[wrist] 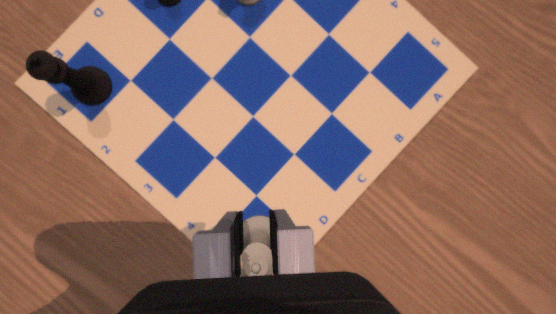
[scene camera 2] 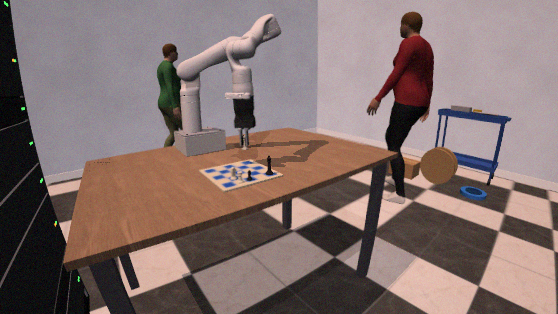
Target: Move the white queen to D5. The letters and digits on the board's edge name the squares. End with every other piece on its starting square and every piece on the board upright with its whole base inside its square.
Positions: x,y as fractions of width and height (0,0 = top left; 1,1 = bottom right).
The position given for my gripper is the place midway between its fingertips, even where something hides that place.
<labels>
My gripper shows in the wrist view (0.46,0.74) and in scene camera 2 (0.44,0.46). A chessboard shows in the wrist view (0.38,0.36) and in scene camera 2 (0.40,0.56).
</labels>
